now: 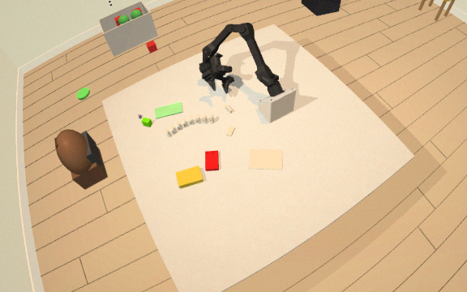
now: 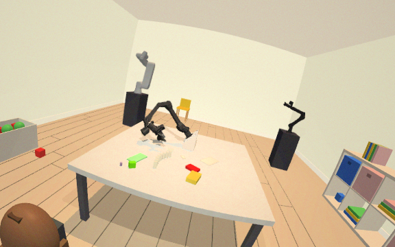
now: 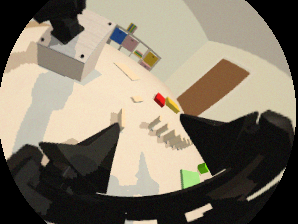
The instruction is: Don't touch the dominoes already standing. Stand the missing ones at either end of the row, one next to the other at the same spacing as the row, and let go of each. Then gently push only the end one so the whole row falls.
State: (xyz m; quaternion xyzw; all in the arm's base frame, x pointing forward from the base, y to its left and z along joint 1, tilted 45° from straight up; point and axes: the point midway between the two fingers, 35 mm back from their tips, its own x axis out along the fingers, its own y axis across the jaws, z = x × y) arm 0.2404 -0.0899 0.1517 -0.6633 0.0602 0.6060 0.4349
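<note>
The beige pad lies 60 mm behind my gripper tip, 400 mm to the left of it and 90 mm below it. Also, from my gripper tip: green flat tile (290 mm ahead, 90 mm to the right, 90 mm below); then red block (170 mm ahead, 310 mm to the left, 90 mm below); then green cube (420 mm ahead, 60 mm to the right, 80 mm below).
</note>
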